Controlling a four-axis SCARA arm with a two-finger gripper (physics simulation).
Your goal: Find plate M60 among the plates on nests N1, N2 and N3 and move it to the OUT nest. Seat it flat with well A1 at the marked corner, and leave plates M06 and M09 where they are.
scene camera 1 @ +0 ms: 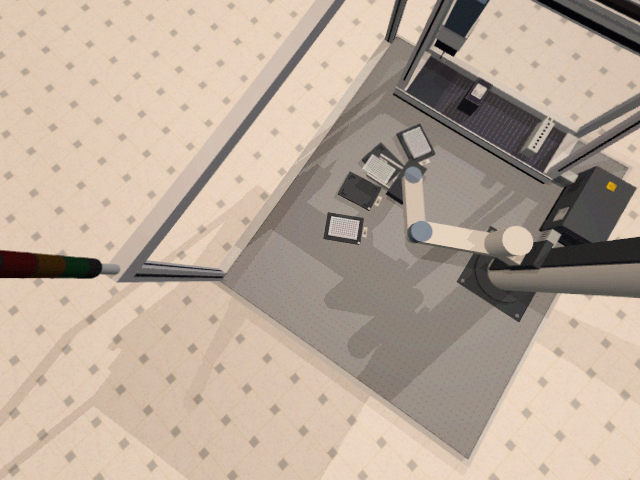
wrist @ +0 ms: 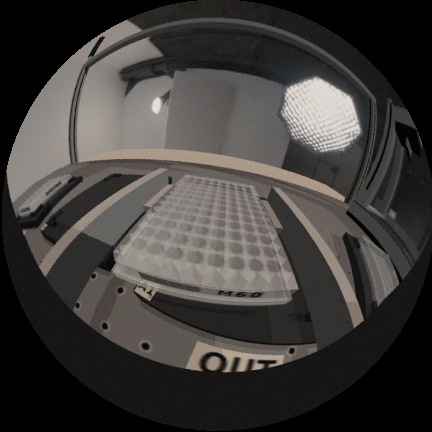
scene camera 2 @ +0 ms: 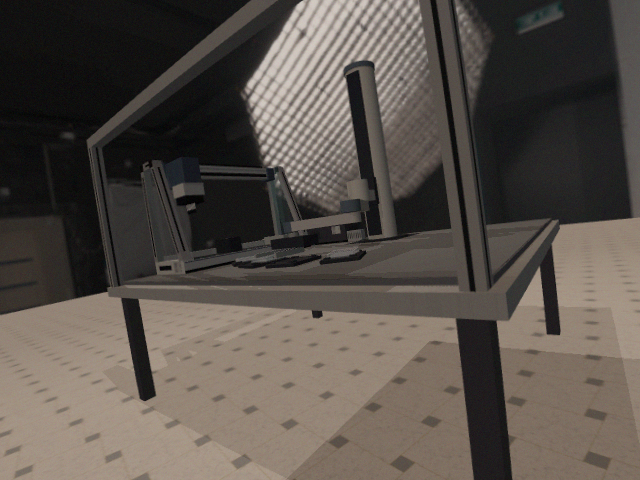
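Pixels of known places: gripper, fingertip midpoint: (scene camera 1: 373, 164) (wrist: 218, 185) (scene camera 2: 265, 256); arm's base, link origin: (scene camera 1: 502, 272).
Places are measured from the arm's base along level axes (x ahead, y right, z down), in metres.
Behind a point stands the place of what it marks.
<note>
Plate M60 (scene camera 1: 378, 169) @[z -0.042, x 0.704, y 0.081 m] (wrist: 210, 235) @[z -0.043, x 0.668, y 0.085 m], a clear well plate with its M60 label on the near edge, is between the two fingers of my gripper (scene camera 1: 382, 166) @[z -0.046, x 0.733, y 0.085 m] (wrist: 218, 185) @[z -0.046, x 0.733, y 0.085 m], which is shut on it. The plate is over the dark OUT nest (wrist: 240, 320) @[z -0.025, x 0.633, y 0.104 m] and looks close above it; the gap is unclear. The nest's A1 tag (wrist: 146, 290) @[z -0.030, x 0.639, y 0.061 m] shows by the plate's near left corner, and the OUT label (wrist: 237, 359) shows in front. Much of the nest is hidden under the plate. The plate's own A1 mark is not readable.
Other plates sit on nests, one (scene camera 1: 416, 142) @[z -0.036, x 0.629, y 0.291 m] (wrist: 381, 270) @[z -0.038, x 0.639, y 0.269 m] on one side and one (scene camera 1: 343, 227) @[z -0.039, x 0.688, y -0.230 m] (wrist: 46, 199) @[z -0.027, x 0.678, y -0.178 m] on the other; their labels are unreadable. An empty dark nest (scene camera 1: 359, 191) @[z -0.024, x 0.720, y -0.047 m] lies between. A framed dark deck (scene camera 1: 496, 121) @[z -0.062, x 0.384, y 0.559 m] stands behind, with a dark box (scene camera 1: 589, 204) @[z -0.128, x -0.084, y 0.386 m] beside it.
</note>
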